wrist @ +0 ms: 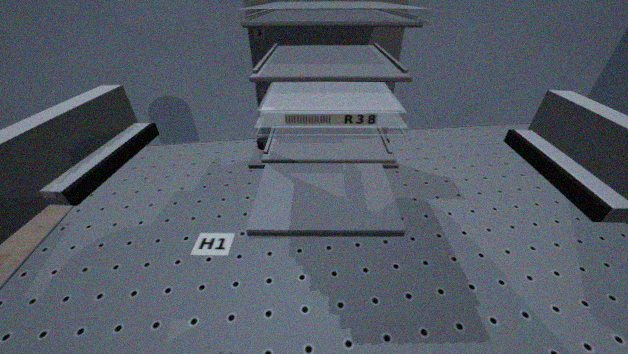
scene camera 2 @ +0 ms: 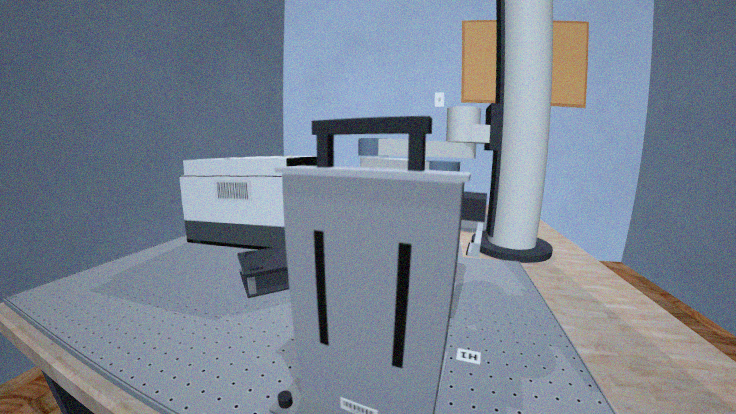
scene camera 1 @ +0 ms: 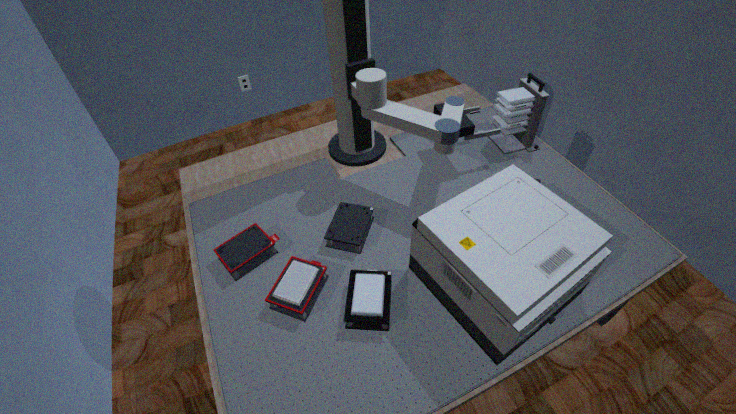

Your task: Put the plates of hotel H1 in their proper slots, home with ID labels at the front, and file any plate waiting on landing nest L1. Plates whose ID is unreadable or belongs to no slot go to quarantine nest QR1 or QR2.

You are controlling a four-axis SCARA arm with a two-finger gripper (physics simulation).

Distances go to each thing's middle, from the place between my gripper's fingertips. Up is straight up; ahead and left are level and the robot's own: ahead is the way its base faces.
My gripper is now 140 mm above the H1 floor tag (wrist: 207,243), 90 mm past it and 60 mm to the right of it. The rest, counted from my hand: grey rack back panel (scene camera 2: 364,218): 180 mm to the left, 30 mm ahead, 10 mm below.
